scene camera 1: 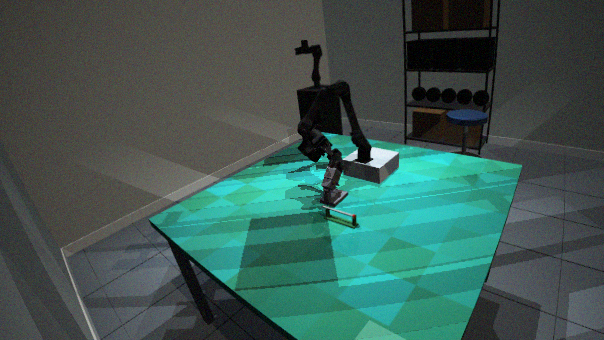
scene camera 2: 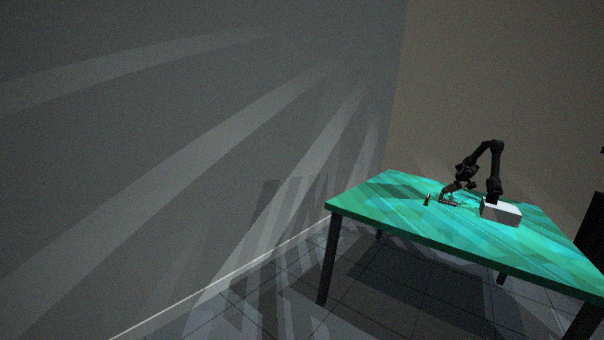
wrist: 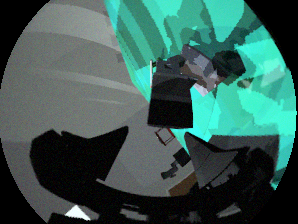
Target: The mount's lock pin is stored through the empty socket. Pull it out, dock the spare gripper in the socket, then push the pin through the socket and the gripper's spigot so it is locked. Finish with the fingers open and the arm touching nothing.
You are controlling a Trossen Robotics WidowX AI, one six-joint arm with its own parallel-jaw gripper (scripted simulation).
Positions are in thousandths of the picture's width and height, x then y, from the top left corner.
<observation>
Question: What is the gripper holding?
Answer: Nothing.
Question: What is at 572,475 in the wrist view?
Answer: A spare gripper.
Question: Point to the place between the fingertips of the gripper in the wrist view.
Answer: At 525,592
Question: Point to a mount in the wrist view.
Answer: At 686,333
</observation>
